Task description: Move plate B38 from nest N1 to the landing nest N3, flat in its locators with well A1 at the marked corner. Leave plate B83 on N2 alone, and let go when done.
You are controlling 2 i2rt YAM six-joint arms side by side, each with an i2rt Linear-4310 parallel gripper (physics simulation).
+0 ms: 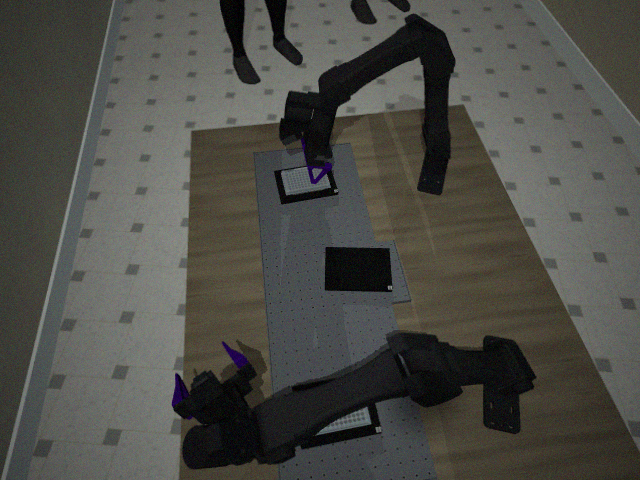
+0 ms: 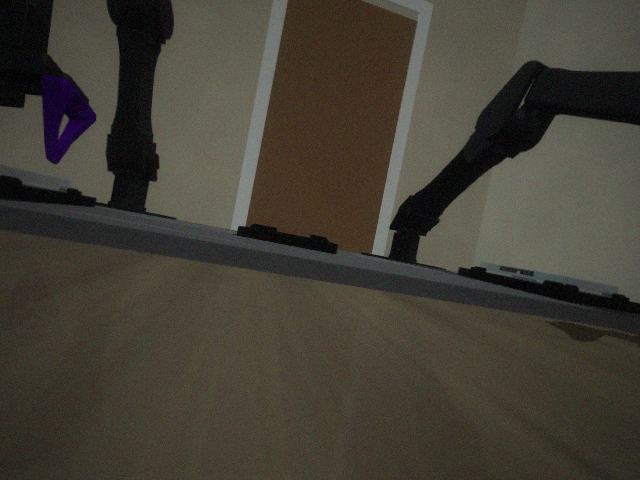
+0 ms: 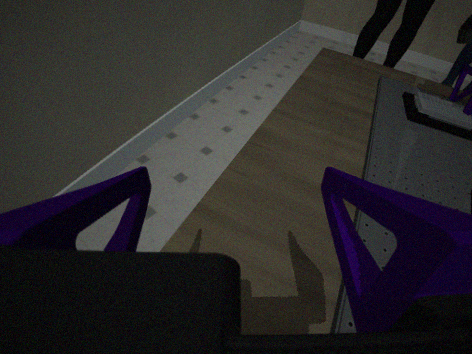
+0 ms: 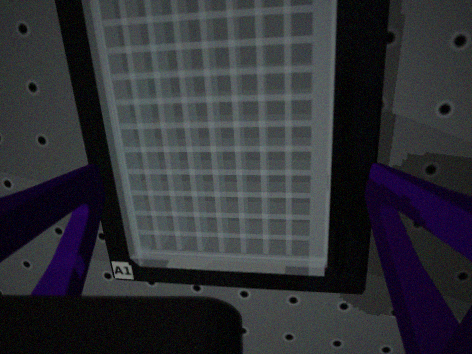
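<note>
A pale multi-well plate [image 1: 294, 181] [image 2: 37, 178] [image 3: 436, 107] [image 4: 220, 150] sits in a black nest [image 1: 310, 196] [image 4: 355, 150] at the far end. Its corner tag [image 4: 122, 270] reads A1. A second plate [image 1: 351, 419] [image 2: 558, 279] sits in the near nest [image 1: 341, 438], partly hidden by my left arm. The middle black nest [image 1: 356, 268] [image 2: 286, 238] holds no plate. No plate or nest names are readable. My right gripper [image 1: 311, 173] [image 4: 235, 178] is open above the far plate, fingers toward its two long sides. My left gripper [image 1: 200, 359] [image 3: 236, 176] is open and empty over the table's left side.
The nests stand on a grey perforated board [image 1: 294, 310] [image 2: 310, 268] on a wooden table [image 1: 222, 248] [image 3: 280, 165]. My left arm [image 1: 330, 387] crosses low over the near end of the board. Dark legs [image 1: 235, 31] stand beyond the table's far edge.
</note>
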